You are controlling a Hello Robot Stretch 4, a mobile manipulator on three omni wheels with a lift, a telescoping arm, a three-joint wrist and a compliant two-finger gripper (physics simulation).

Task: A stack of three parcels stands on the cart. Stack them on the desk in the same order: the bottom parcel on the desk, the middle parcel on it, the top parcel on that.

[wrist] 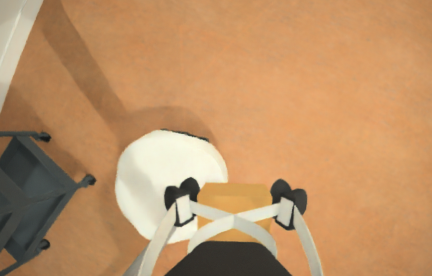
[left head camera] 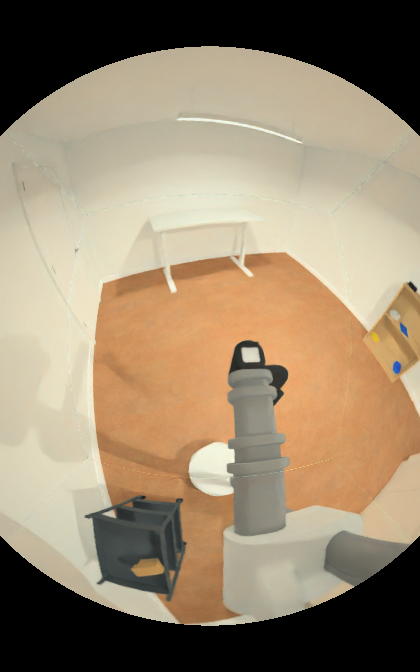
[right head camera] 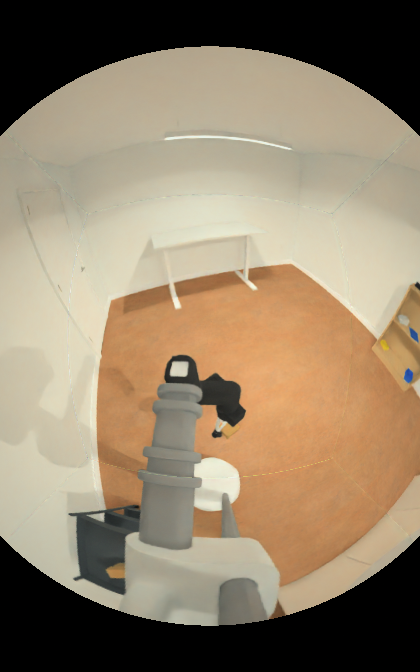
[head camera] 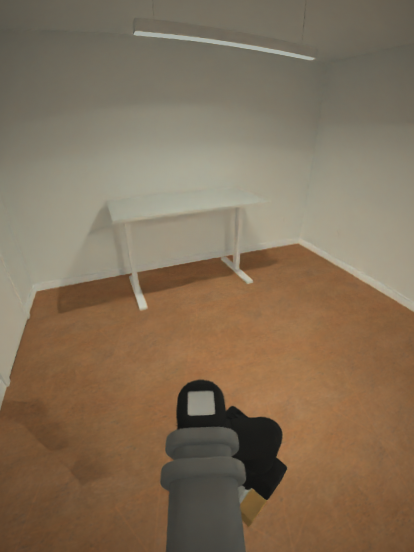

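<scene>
My gripper is shut on a tan parcel, with a black fingertip on each side of it, above the floor beside the robot's white round base. The dark cart stands at the lower left. More tan parcel surface shows on its top; how many parcels are there I cannot tell. The white desk stands against the far wall, away from the gripper. No parcel shows on it.
A wooden shelf unit with small blue, yellow and white things stands by the right wall. A beige cabinet shows at the lower right edge of both side head views. Brown floor lies between the robot and the desk. Its white T-shaped feet stick out forward.
</scene>
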